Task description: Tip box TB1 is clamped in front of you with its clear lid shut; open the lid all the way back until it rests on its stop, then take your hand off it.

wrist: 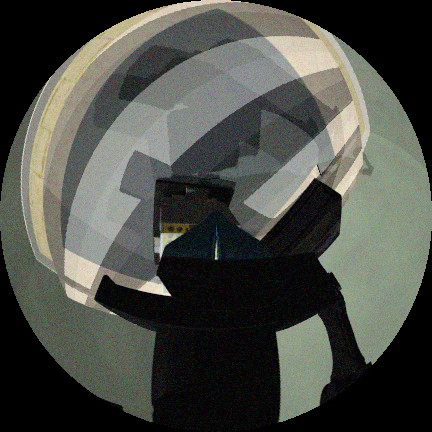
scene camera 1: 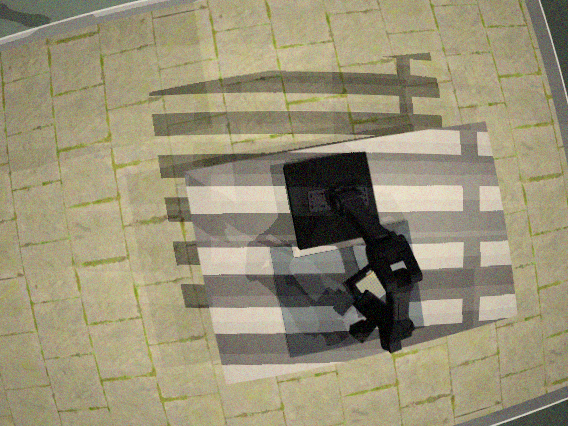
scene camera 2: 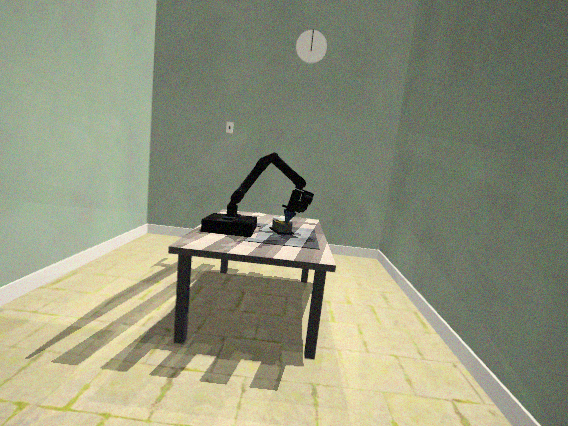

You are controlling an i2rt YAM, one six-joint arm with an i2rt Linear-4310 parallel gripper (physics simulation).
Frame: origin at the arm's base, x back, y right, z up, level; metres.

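Seen in the pictures: gripper, fingertip midpoint: [wrist: 215, 215] [scene camera 1: 357, 295] [scene camera 2: 286, 223]; arm's base at its link origin: [scene camera 1: 337, 198] [scene camera 2: 231, 217].
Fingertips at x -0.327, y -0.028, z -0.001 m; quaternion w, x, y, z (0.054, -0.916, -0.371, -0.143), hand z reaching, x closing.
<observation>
Pixels of each thing's top centre, then the offset from my fingertips to it. "spot": a spot on its surface instead. Level surfaces: height alone.
- Tip box TB1 at its top centre: [wrist: 196, 272] [scene camera 1: 377, 284] [scene camera 2: 282, 218] dy -0.068, dx +0.028, dz +0.012 m
- dark clamp frame at a spot on its surface: [wrist: 157, 210] spot: dy -0.056, dx -0.031, dz -0.058 m
- blue-grey mat at its surface level: dz -0.066 m
- table at its surface level: dz -0.069 m
Tip box TB1 [scene camera 1: 370, 285] [scene camera 2: 282, 226] [wrist: 173, 239] stands in a dark clamp frame [wrist: 157, 210] on the blue-grey mat [scene camera 1: 300, 327]. In the wrist view its yellow strip and pale, dotted face show left of my fingertips; the fingers hide the right part. The clear lid cannot be made out in any view, so I cannot tell its angle. My gripper [scene camera 2: 288, 216] [wrist: 215, 215] is shut, its teal fingers together with no thing seen between them. The fingertips are down at the box in scene camera 2; whether they touch the lid is hidden.
The arm's black base block [scene camera 1: 312, 230] [scene camera 2: 228, 225] stands on the table [scene camera 1: 240, 257] [scene camera 2: 210, 244], beside the mat. The arm hangs over the box and covers part of it in scene camera 1. Striped shadows cross the table and mat.
</observation>
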